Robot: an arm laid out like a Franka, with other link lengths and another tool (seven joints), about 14 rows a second.
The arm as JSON. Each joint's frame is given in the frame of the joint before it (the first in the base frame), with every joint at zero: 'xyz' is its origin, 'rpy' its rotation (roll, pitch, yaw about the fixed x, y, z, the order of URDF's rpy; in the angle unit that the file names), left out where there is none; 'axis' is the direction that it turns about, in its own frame. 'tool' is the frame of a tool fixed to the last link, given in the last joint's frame.
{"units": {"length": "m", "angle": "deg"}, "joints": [
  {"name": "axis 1", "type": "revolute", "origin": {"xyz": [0.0, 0.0, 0.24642], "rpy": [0.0, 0.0, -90.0]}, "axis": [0.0, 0.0, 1.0]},
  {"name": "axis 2", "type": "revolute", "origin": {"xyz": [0.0, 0.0, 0.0], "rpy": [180.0, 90.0, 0.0]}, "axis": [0.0, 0.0, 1.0]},
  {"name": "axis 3", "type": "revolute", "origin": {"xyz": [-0.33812, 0.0, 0.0], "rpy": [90.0, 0.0, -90.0]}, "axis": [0.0, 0.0, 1.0]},
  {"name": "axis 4", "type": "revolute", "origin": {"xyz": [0.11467, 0.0, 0.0], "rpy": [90.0, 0.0, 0.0]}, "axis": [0.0, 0.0, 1.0]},
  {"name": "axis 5", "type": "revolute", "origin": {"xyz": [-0.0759, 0.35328, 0.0], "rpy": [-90.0, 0.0, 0.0]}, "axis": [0.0, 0.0, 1.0]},
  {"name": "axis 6", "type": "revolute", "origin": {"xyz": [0.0, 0.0, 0.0], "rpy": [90.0, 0.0, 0.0]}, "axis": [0.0, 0.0, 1.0]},
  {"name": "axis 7", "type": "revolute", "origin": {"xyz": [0.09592, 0.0, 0.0], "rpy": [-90.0, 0.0, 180.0]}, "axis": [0.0, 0.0, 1.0]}
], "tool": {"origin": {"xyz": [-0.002, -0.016, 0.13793], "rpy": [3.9, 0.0, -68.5]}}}
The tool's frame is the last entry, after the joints.
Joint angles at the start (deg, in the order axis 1, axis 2, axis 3, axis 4, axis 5, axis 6, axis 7):
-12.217 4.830 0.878 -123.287 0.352 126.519 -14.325
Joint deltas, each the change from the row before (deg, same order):
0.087 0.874 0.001 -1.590 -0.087 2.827 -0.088
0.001 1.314 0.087 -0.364 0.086 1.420 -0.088
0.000 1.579 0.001 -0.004 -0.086 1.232 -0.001
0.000 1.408 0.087 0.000 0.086 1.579 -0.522
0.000 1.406 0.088 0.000 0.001 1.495 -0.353
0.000 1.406 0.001 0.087 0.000 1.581 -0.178
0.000 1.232 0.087 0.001 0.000 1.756 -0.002
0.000 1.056 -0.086 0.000 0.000 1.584 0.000
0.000 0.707 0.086 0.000 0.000 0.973 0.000
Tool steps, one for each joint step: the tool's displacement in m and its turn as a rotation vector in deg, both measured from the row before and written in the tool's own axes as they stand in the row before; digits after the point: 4 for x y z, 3 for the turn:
-0.0006 0.0019 0.0153 0.368 0.005 -0.219
-0.0011 -0.0009 0.0132 -0.267 -0.064 -0.107
-0.0002 -0.0022 0.0137 -0.343 0.082 -0.055
-0.0014 -0.0030 0.0115 0.159 -0.150 -0.532
-0.0012 -0.0025 0.0116 0.084 -0.074 -0.425
-0.0003 -0.0030 0.0110 0.258 -0.061 -0.164
-0.0011 -0.0027 0.0096 0.518 -0.097 -0.070
0.0007 -0.0023 0.0081 0.526 -0.044 0.096
-0.0010 -0.0011 0.0056 0.261 -0.066 -0.072

